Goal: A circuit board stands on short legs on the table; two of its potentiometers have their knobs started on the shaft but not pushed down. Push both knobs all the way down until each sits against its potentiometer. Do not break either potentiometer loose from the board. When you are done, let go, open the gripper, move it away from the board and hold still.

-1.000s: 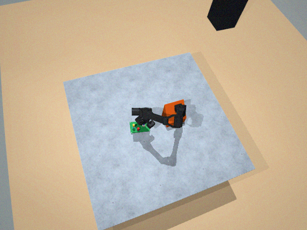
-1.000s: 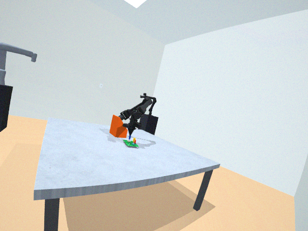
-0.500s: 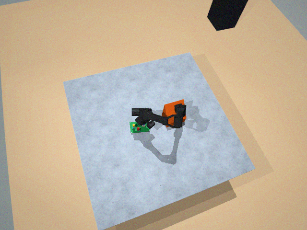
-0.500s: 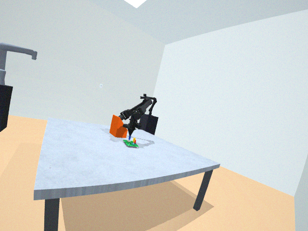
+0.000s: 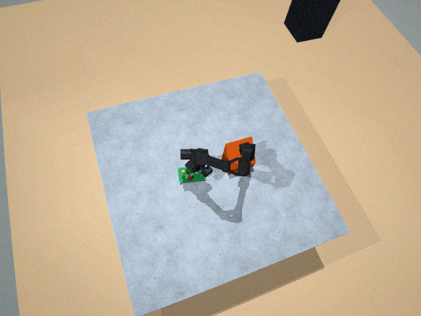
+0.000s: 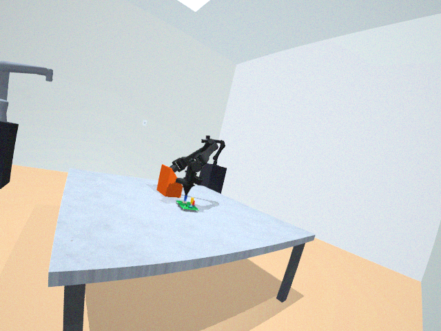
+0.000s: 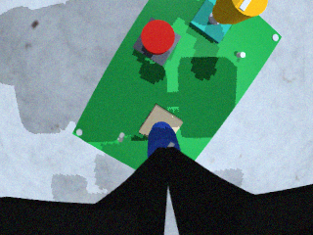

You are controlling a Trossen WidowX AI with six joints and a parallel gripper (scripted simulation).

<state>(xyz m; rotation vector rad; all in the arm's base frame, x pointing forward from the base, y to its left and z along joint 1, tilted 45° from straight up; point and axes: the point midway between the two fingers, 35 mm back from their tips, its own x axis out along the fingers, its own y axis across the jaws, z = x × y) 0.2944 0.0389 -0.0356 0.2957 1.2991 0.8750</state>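
Right now the blue knob is 1 cm below my gripper tip. The rest, counted from my gripper tip: yellow knob (9 cm ahead).
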